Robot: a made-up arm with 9 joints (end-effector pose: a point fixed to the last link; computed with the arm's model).
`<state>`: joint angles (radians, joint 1 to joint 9).
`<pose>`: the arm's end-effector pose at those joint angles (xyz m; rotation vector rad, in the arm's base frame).
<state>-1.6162 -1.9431 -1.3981 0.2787 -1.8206 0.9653 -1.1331 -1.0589 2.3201</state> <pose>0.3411 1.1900 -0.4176 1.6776 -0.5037 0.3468</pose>
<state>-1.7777 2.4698 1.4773 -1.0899 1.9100 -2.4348 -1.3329 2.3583 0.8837</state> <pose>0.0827 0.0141 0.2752 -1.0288 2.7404 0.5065</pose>
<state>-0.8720 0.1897 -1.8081 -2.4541 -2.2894 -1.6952 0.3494 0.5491 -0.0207</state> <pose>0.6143 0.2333 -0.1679 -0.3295 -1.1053 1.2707</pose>
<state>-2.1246 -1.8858 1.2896 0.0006 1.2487 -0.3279 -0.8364 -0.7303 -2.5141</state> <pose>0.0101 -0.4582 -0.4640 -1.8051 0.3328 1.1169</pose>
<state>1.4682 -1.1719 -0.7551 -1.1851 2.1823 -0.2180 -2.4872 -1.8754 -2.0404</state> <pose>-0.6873 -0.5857 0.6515 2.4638 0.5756 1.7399</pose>
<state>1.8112 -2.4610 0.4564 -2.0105 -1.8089 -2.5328 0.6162 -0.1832 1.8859</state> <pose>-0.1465 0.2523 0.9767 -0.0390 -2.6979 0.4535</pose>
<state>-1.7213 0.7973 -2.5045 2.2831 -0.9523 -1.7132 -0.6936 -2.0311 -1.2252</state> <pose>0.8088 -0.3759 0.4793 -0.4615 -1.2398 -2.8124</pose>
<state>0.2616 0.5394 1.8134 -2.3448 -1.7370 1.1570 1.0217 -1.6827 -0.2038</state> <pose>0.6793 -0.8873 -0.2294 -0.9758 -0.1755 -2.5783</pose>
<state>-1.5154 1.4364 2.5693 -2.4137 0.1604 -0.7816 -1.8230 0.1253 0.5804</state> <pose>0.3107 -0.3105 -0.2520 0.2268 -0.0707 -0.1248</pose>
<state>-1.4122 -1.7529 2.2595 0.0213 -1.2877 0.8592 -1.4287 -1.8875 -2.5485</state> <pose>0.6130 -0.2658 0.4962 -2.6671 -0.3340 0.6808</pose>
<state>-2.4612 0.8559 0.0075 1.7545 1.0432 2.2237 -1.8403 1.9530 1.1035</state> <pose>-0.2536 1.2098 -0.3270 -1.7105 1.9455 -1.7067</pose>
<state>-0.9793 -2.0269 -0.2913 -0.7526 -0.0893 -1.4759 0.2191 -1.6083 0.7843</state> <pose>0.1278 0.0579 -0.1706 -0.2123 0.5611 1.7947</pose>
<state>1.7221 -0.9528 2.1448 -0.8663 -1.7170 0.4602 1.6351 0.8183 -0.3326</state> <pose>0.4077 0.2496 0.9854 -1.1698 -0.0925 1.6593</pose>
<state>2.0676 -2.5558 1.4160 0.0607 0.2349 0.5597 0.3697 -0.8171 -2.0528</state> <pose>0.8346 0.7601 0.5579 -0.5322 -2.1096 0.0526</pose>
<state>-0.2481 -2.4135 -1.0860 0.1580 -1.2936 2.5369 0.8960 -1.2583 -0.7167</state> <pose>-0.5871 -0.2350 -0.6128 0.1055 -0.7252 1.1586</pose>
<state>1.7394 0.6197 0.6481 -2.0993 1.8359 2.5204 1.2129 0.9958 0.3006</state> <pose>0.8351 -0.5267 0.9965 -0.9940 -0.0492 1.3986</pose>
